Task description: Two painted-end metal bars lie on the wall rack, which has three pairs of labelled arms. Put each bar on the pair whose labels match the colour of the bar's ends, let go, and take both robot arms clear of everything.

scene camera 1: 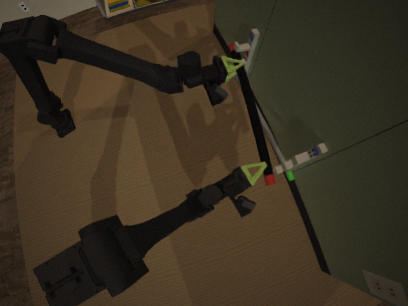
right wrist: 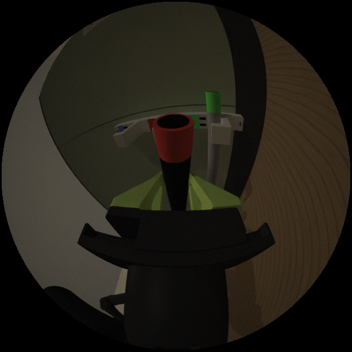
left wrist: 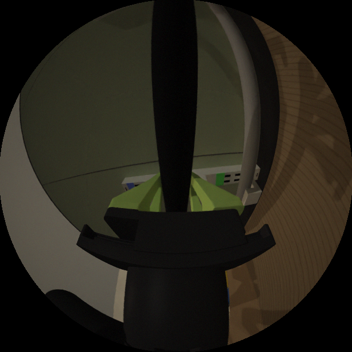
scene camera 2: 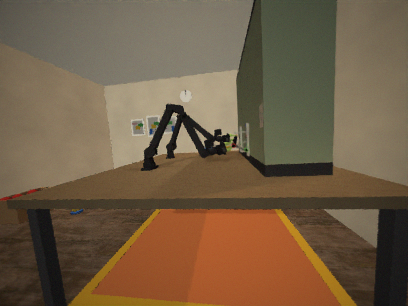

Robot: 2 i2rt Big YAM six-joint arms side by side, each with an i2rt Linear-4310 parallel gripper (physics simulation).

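Pixels of known places: left gripper, fingertip midpoint: (scene camera 1: 242, 65) (scene camera 2: 237, 137); right gripper, fingertip midpoint: (scene camera 1: 265, 163); left arm's base at its link origin: (scene camera 1: 64, 123) (scene camera 2: 170, 157); right arm's base at its link origin: (scene camera 2: 149, 168).
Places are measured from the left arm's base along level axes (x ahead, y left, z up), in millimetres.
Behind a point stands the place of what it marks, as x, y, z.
A black bar with red ends (scene camera 1: 257, 117) @(644, -489, 181) (left wrist: 174, 90) (right wrist: 176, 175) is held off the wall by both grippers. My left gripper (scene camera 1: 242, 67) @(718, -304, 196) (left wrist: 175, 175) is shut on it near its upper end in scene camera 1. My right gripper (scene camera 1: 262, 169) @(590, -621, 145) (right wrist: 176, 175) is shut on it near the lower red end. A grey bar with green ends (scene camera 1: 270, 131) @(689, -539, 111) (left wrist: 251, 105) (right wrist: 212, 155) rests on the rack's green-labelled arms, beside the wall. The rack's two white brackets (scene camera 1: 301, 158) @(648, -667, 241) (scene camera 1: 254, 47) @(773, -287, 239) (right wrist: 142, 122) carry blue, red and green labels. In the right wrist view the red end overlaps the red-labelled arm.
The green wall (scene camera 1: 350, 80) @(711, -590, 459) (scene camera 2: 300, 90) @(757, -1126, 394) stands behind the rack, with a black skirting (scene camera 1: 307, 227) @(640, -912, 17) along the wooden table top (scene camera 1: 240, 270) @(345, -897, 0). A wall socket (scene camera 1: 385, 287) @(610, -1040, 308) is at the lower right in scene camera 1. A shelf with coloured items (scene camera 1: 118, 5) is at the top.
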